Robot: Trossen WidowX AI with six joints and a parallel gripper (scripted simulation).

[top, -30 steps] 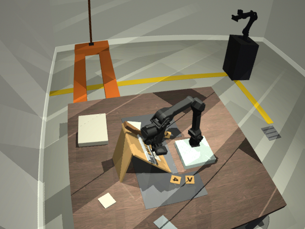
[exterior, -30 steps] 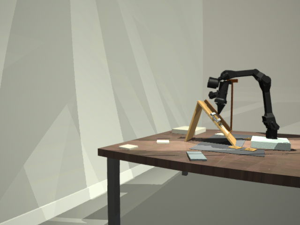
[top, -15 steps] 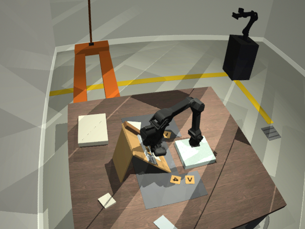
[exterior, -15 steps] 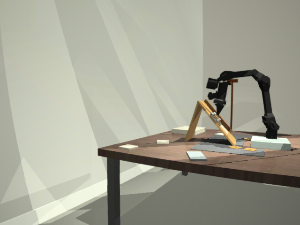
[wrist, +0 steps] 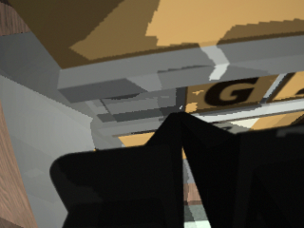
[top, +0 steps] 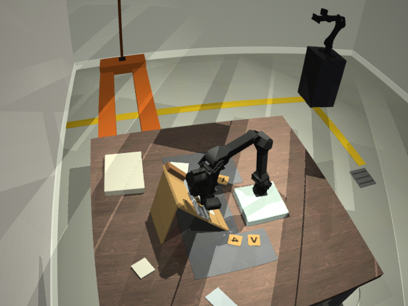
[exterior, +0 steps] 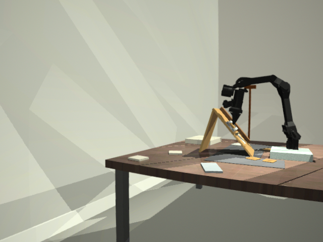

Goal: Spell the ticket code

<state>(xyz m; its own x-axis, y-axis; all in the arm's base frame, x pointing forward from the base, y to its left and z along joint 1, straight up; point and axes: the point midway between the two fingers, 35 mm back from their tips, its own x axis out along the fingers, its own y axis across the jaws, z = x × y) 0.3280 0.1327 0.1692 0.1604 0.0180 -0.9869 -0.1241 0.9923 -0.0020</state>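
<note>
Right now my gripper tip is 4 cm past the white ticket, 5 cm to the left of it and 8 cm above it. The rest, counted from my gripper tip: white card 4 cm ahead, 39 cm to the right, 17 cm below; grey-blue pad 1 cm behind, 41 cm to the left, 17 cm below; grey mat 13 cm behind, 10 cm to the right, 17 cm below.
</note>
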